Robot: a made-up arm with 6 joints.
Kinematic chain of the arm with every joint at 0, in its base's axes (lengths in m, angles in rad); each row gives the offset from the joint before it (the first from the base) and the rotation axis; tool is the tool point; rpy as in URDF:
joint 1: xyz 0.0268 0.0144 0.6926 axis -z
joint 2: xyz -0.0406 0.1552 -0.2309 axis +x
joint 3: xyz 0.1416 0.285 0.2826 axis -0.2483 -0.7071 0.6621
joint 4: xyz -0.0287 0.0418 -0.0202 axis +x
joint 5: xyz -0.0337 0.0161 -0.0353 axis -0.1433 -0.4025 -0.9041
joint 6: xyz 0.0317 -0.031 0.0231 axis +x
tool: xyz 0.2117 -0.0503 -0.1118 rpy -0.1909 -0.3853 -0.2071
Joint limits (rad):
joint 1: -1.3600..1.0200
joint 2: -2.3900..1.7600
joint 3: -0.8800..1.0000
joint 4: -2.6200..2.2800
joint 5: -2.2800..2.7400
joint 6: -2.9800..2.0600
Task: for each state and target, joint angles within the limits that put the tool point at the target. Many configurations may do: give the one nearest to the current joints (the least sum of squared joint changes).
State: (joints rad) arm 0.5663 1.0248 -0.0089 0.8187 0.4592 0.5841
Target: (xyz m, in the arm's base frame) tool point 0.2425 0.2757 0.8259
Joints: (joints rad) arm -0.2119 1.0716 -0.0829 0.9988 0.4087 0.5449
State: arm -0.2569 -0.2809 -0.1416 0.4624 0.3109 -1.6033
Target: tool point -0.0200 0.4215 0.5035
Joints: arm -0.6002 -0.6003 -0.2820 0.7170 0.2334 -1.4403
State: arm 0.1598 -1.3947 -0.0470 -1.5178 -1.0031 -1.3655
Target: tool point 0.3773 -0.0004 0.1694
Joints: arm 0.6288 -1.7599 0.0134 -1.2824 -1.1193 -1.5095
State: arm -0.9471 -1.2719 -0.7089 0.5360 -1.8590 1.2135
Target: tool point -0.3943 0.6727 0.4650
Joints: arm -0.3722 -0.5771 -0.1496 0.5476 -2.2800 1.3078
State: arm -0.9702 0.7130 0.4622 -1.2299 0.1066 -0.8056
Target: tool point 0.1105 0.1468 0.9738
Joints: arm -1.0506 0.7918 0.4703 -1.0016 0.4775 -0.7666
